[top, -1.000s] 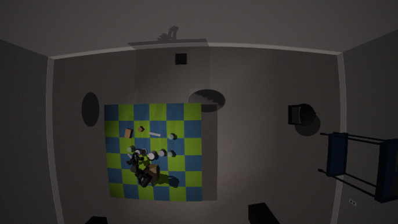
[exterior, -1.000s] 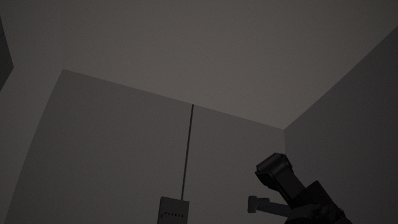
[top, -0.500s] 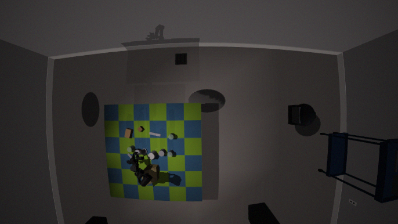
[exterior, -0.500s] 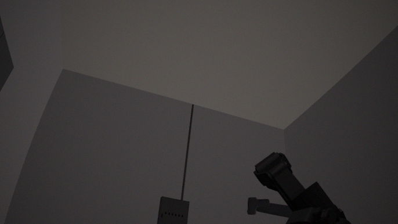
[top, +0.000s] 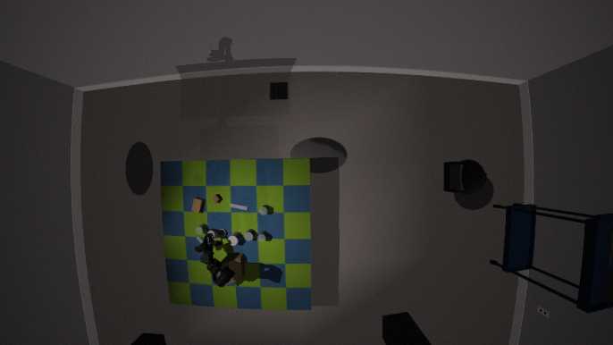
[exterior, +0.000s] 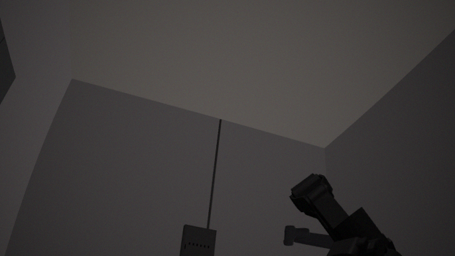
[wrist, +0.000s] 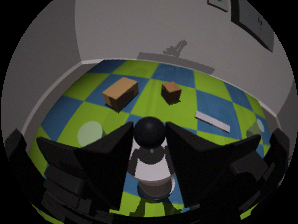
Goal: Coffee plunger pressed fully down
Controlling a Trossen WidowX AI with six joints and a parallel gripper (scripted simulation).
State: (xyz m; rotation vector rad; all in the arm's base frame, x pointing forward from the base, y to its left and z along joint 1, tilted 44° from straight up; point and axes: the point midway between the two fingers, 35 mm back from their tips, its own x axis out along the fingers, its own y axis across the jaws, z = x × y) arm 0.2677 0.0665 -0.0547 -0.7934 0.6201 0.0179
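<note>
My gripper tip is 2 cm past the coffee press and 8 cm above it.
</note>
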